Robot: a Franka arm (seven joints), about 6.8 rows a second.
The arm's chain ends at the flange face. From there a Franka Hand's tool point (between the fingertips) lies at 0.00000 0.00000 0.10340 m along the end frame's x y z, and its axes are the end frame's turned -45 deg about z.
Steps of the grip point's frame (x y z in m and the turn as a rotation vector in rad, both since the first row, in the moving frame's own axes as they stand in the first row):
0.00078 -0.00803 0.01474 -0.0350 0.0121 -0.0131
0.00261 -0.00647 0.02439 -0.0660 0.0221 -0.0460
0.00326 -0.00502 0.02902 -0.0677 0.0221 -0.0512
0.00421 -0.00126 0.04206 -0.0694 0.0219 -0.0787
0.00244 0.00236 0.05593 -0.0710 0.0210 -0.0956
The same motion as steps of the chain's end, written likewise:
-0.00858 -0.00788 0.01481 -0.0162 0.0333 -0.0131
-0.00924 -0.00948 0.02464 -0.0310 0.0623 -0.0460
-0.00789 -0.00902 0.02928 -0.0322 0.0635 -0.0512
-0.00471 -0.00707 0.04233 -0.0336 0.0646 -0.0787
-0.00349 -0.00338 0.05621 -0.0354 0.0651 -0.0956

